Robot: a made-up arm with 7 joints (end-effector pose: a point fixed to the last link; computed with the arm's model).
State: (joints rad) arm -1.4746 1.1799 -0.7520 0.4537 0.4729 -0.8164 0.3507
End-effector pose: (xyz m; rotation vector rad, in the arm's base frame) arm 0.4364 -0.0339 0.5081 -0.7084 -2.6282 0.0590
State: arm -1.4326 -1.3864 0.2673 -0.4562 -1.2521 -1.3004 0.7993
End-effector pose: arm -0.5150 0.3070 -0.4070 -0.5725 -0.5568 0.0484
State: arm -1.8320 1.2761 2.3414 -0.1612 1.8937 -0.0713 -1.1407
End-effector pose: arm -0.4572 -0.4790 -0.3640 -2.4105 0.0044 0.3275
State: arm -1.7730 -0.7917 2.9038 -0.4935 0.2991 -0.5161 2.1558
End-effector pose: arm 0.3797 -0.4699 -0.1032 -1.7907 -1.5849 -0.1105
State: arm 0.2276 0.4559 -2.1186 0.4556 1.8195 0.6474 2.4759
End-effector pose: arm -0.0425 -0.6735 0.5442 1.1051 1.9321 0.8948
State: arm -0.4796 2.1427 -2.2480 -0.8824 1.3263 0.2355 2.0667
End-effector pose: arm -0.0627 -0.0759 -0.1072 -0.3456 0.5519 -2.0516
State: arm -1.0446 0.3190 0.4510 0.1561 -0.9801 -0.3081 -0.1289
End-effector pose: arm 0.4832 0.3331 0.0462 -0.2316 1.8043 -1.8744
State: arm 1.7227 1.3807 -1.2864 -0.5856 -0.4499 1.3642 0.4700
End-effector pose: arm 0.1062 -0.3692 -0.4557 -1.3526 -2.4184 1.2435
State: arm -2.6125 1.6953 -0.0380 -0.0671 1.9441 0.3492 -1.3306
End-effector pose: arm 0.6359 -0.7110 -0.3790 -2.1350 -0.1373 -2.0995
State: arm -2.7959 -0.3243 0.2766 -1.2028 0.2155 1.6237 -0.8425
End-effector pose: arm -0.4452 0.6888 0.2524 1.3473 -1.9081 -1.3424
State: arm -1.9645 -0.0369 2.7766 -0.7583 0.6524 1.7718 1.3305
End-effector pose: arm 0.1723 0.1258 0.2590 -0.7518 1.6422 -0.5773
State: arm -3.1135 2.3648 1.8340 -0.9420 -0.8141 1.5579 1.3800
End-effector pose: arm -0.0925 -0.3353 -0.0281 -0.6182 -1.8487 1.4201
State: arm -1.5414 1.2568 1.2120 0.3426 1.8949 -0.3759 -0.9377
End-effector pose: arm 0.5387 0.1248 -0.3592 -1.4688 0.3609 -1.0714
